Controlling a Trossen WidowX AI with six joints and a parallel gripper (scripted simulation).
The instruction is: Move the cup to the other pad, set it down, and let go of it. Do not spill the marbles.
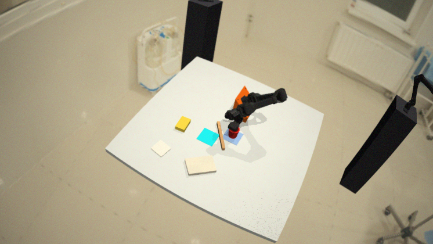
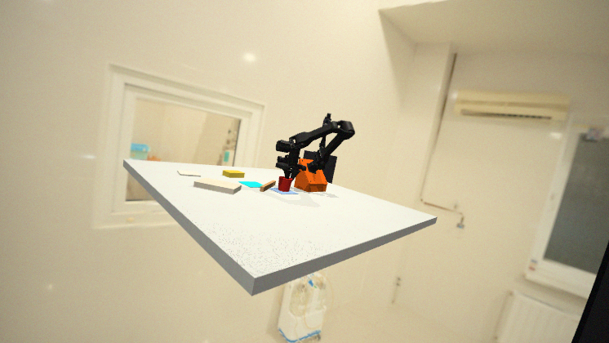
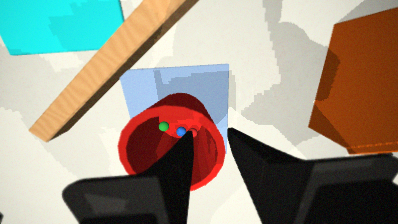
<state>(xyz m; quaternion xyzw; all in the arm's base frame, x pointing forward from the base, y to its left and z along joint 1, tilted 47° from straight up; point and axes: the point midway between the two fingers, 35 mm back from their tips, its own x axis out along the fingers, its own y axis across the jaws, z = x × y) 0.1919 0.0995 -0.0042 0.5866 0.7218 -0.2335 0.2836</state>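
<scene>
Now: the red cup 30 mm ahead of my gripper tip and 10 mm below it. Also, from my gripper tip: wooden stick: 90 mm ahead, 50 mm to the right, 50 mm below; then red marble: 10 mm ahead, 20 mm to the left, 30 mm below; then blue marble: 30 mm ahead, 20 mm to the left, 30 mm below.
</scene>
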